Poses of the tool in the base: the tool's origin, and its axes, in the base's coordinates. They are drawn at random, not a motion.
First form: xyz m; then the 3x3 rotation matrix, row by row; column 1 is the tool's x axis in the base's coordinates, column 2 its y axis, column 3 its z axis. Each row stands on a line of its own.
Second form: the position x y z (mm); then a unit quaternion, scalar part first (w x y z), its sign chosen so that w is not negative. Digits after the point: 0 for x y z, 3 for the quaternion.
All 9 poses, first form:
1:
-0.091 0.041 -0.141
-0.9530 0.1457 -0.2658
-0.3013 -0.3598 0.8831
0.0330 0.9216 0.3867
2:
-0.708 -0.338 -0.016
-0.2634 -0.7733 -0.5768
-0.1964 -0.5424 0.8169
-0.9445 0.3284 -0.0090
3:
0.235 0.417 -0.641
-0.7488 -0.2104 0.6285
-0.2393 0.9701 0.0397
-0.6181 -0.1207 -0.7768
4:
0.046 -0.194 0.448
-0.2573 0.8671 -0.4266
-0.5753 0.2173 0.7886
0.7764 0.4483 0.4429
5:
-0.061 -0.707 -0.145
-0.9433 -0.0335 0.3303
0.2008 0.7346 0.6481
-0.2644 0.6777 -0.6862
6:
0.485 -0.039 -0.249
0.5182 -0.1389 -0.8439
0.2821 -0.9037 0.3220
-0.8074 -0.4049 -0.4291
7:
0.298 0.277 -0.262
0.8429 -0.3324 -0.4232
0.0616 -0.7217 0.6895
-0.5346 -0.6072 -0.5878
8:
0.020 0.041 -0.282
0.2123 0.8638 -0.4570
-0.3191 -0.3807 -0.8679
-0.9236 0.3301 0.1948
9:
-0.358 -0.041 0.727
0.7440 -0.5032 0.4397
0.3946 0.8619 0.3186
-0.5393 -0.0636 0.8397
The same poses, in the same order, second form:
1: -91 41 -141 0.136 0.071 -0.549 -0.822
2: -708 -338 -16 0.215 -0.567 0.427 0.670
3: 235 417 -641 0.333 -0.120 0.935 -0.022
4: 46 -194 448 0.592 -0.144 -0.508 -0.609
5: -61 -707 -145 0.162 0.046 0.917 0.361
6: 485 -39 -249 0.215 -0.844 -0.042 0.489
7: 298 277 -262 0.365 -0.888 0.076 0.270
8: 20 41 -282 0.507 0.591 0.230 -0.584
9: -358 -41 727 0.928 -0.103 0.264 0.242
